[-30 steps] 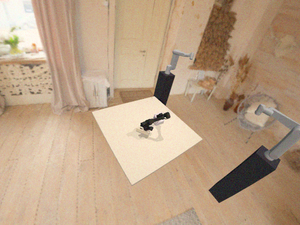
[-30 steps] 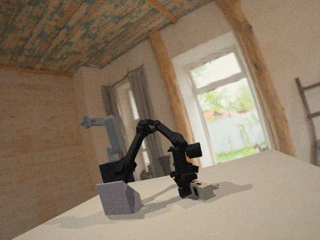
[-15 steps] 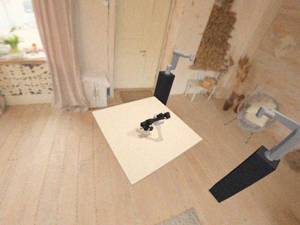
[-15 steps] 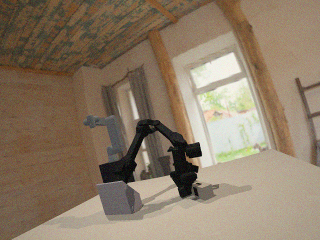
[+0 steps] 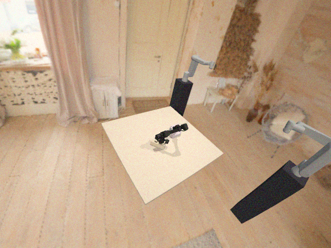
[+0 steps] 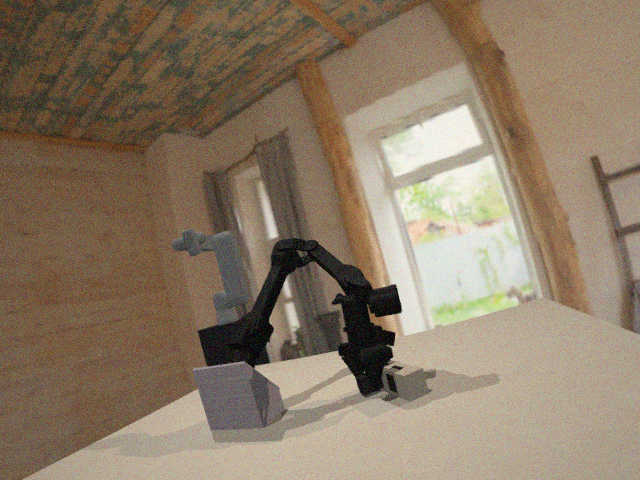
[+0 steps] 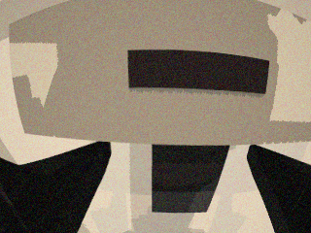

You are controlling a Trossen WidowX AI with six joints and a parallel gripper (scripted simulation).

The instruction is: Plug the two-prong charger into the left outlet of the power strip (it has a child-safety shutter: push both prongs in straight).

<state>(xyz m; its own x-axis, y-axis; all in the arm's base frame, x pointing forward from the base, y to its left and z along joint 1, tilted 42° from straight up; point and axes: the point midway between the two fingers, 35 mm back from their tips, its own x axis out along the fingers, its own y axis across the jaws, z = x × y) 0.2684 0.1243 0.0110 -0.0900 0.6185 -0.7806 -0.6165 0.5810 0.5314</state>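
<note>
The two-prong charger lies 1 cm ahead of my gripper tip, 1 cm to the left of it and 1 cm above it.
</note>
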